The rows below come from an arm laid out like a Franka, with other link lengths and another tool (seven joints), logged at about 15 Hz.
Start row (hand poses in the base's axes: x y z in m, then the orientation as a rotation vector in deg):
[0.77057, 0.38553, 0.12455, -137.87, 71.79, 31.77]
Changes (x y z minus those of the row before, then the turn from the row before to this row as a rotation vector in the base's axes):
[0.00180, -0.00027, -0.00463, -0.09, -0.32, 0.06]
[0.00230, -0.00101, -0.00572, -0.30, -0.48, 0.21]
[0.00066, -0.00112, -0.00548, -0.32, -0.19, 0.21]
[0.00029, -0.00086, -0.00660, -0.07, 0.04, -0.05]
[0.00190, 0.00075, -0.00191, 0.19, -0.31, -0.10]
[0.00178, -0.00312, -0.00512, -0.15, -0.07, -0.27]
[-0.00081, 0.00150, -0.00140, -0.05, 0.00, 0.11]
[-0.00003, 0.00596, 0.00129, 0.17, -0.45, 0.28]
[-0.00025, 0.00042, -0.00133, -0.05, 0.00, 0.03]
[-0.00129, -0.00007, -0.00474, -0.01, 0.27, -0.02]
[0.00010, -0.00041, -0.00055, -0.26, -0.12, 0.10]
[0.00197, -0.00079, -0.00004, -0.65, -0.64, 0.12]
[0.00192, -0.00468, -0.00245, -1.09, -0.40, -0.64]
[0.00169, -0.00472, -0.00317, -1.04, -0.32, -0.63]
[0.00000, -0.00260, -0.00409, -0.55, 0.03, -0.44]
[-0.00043, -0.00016, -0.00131, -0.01, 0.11, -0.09]
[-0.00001, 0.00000, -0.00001, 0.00, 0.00, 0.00]
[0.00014, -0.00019, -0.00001, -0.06, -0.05, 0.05]
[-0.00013, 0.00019, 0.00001, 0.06, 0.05, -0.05]
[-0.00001, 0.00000, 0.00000, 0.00, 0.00, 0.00]
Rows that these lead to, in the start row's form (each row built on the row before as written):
[0.77237, 0.38526, 0.11992, -137.98, 71.64, 31.34]
[0.77467, 0.38425, 0.11420, -138.37, 71.37, 30.64]
[0.77533, 0.38313, 0.10872, -138.79, 71.23, 30.30]
[0.77562, 0.38227, 0.10212, -138.81, 71.34, 30.30]
[0.77752, 0.38302, 0.10021, -138.57, 71.22, 29.97]
[0.77930, 0.37990, 0.09509, -138.49, 71.58, 29.73]
[0.77849, 0.38140, 0.09369, -138.61, 71.48, 29.74]
[0.77846, 0.38736, 0.09498, -138.66, 70.88, 29.33]
[0.77821, 0.38778, 0.09365, -138.72, 70.87, 29.31]
[0.77692, 0.38771, 0.08891, -138.72, 71.01, 29.64]
[0.77702, 0.38730, 0.08836, -139.01, 70.99, 29.39]
[0.77899, 0.38651, 0.08832, -139.61, 70.94, 28.28]
[0.78091, 0.38183, 0.08587, -140.02, 72.11, 27.04]
[0.78260, 0.37711, 0.08270, -140.39, 73.27, 25.92]
[0.78260, 0.37451, 0.07861, -140.51, 74.09, 25.55]
[0.78217, 0.37435, 0.07730, -140.46, 74.24, 25.66]
[0.78216, 0.37435, 0.07729, -140.46, 74.24, 25.66]
[0.78230, 0.37416, 0.07728, -140.54, 74.19, 25.58]
[0.78217, 0.37435, 0.07729, -140.46, 74.24, 25.66]
[0.78216, 0.37435, 0.07729, -140.46, 74.24, 25.66]

